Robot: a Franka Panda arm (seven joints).
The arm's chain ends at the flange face. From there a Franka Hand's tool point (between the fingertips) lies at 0.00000 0.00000 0.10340 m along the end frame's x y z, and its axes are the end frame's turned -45 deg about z.
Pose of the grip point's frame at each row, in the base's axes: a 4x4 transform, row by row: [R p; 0 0 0 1], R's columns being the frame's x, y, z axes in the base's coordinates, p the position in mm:
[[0.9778 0.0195 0.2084 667.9], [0.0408 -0.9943 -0.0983 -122.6], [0.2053 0.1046 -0.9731 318.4], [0 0 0 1]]
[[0.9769 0.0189 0.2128 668.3], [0.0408 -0.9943 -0.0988 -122.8], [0.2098 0.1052 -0.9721 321.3], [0 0 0 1]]
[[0.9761 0.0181 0.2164 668.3], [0.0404 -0.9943 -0.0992 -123.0], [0.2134 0.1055 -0.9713 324.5], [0 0 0 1]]
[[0.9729 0.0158 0.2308 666.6], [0.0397 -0.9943 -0.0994 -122.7], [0.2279 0.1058 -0.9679 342.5], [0 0 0 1]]
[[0.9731 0.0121 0.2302 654.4], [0.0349 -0.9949 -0.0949 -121.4], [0.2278 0.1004 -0.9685 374.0], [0 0 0 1]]
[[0.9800 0.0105 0.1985 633.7], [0.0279 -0.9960 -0.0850 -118.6], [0.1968 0.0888 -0.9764 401.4], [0 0 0 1]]
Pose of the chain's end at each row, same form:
[[0.7052 -0.6776 0.2084 646.4], [-0.6742 -0.7319 -0.0983 -112.4], [0.2191 -0.0712 -0.9731 419.0], [0 0 0 1]]
[[0.7041 -0.6774 0.2128 646.3], [-0.6742 -0.7319 -0.0988 -112.6], [0.2227 -0.0740 -0.9721 421.8], [0 0 0 1]]
[[0.7030 -0.6774 0.2164 645.9], [-0.6745 -0.7316 -0.0992 -112.7], [0.2255 -0.0763 -0.9713 424.9], [0 0 0 1]]
[[0.6991 -0.6768 0.2308 642.7], [-0.6750 -0.7311 -0.0994 -112.4], [0.2360 -0.0863 -0.9679 442.6], [0 0 0 1]]
[[0.6966 -0.6795 0.2302 630.6], [-0.6788 -0.7282 -0.0949 -111.6], [0.2321 -0.0901 -0.9685 474.1], [0 0 0 1]]
[[0.7004 -0.6855 0.1985 613.2], [-0.6846 -0.7240 -0.0850 -109.8], [0.2019 -0.0764 -0.9764 502.4], [0 0 0 1]]

